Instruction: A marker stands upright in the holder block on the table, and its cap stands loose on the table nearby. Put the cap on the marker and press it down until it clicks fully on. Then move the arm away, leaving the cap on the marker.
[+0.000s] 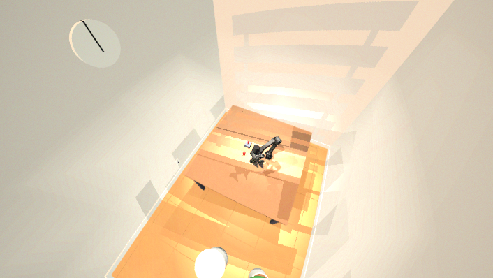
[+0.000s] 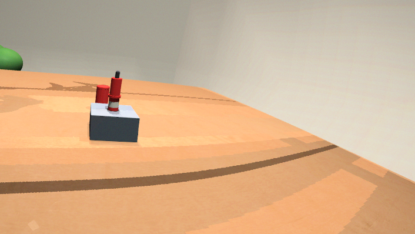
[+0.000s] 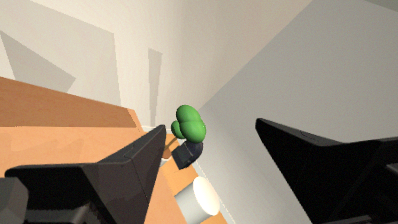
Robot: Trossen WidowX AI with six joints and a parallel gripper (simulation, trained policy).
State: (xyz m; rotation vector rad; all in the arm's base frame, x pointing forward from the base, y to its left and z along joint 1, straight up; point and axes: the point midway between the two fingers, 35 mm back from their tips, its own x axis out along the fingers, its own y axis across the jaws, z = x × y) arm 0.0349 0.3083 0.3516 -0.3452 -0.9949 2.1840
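My gripper tip is 290 mm short of the red cap, 240 mm to the left of it and 330 mm above it. Also, from my gripper tip: grey holder block 300 mm ahead, 390 mm to the right, 340 mm below.
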